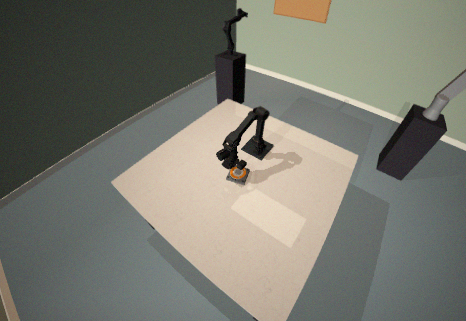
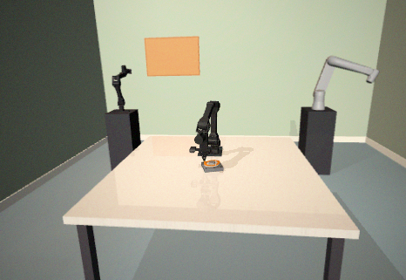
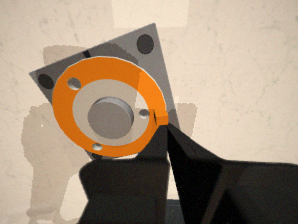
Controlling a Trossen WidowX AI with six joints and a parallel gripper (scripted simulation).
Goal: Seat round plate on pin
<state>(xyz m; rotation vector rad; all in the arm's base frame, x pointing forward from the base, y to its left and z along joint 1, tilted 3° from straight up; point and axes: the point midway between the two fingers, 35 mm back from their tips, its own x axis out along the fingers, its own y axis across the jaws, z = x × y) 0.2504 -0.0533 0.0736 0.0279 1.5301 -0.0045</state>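
My gripper tip is 5 cm to the right of the base, 1 cm short of it and 1 cm above it.
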